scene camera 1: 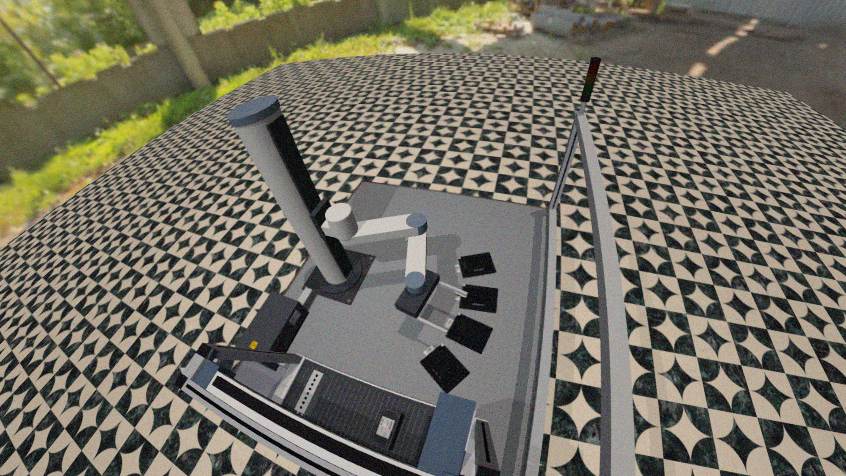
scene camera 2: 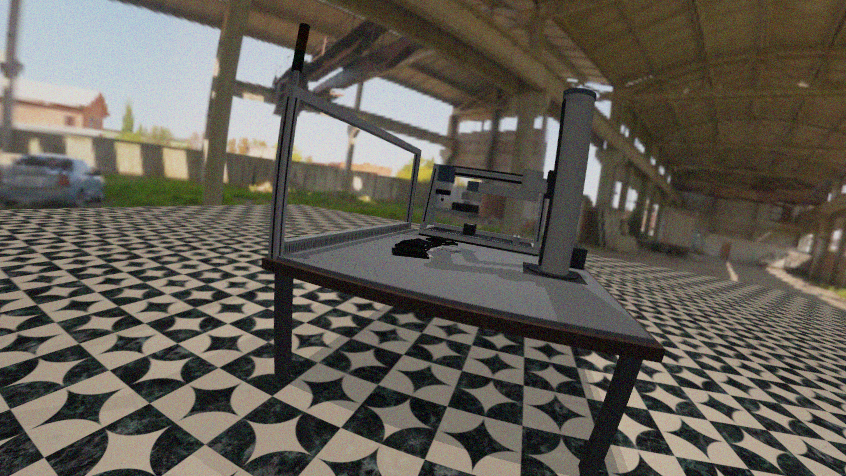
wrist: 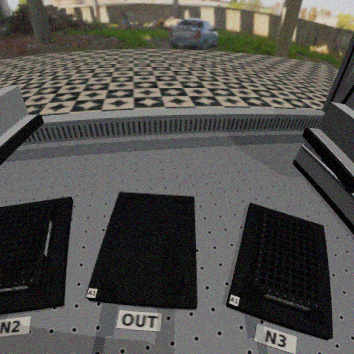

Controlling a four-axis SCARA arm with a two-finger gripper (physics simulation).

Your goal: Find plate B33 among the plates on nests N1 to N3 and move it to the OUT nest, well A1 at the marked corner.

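Note:
My gripper is open and empty. It hangs above the table before the nests, its fingers pointing toward N2 and OUT. In the wrist view a black plate sits on nest N3 at the right, and another black plate sits on nest N2 at the left edge, partly cut off. The bare OUT nest lies between them, with its A1 tag at the near left corner. Nest N1 shows in scene camera 1. No B33 marking is legible.
The arm's column stands on the table. A dark box stands near the column. A framed unit with a blue block lines one side. A grey frame rises along the edge beyond the nests.

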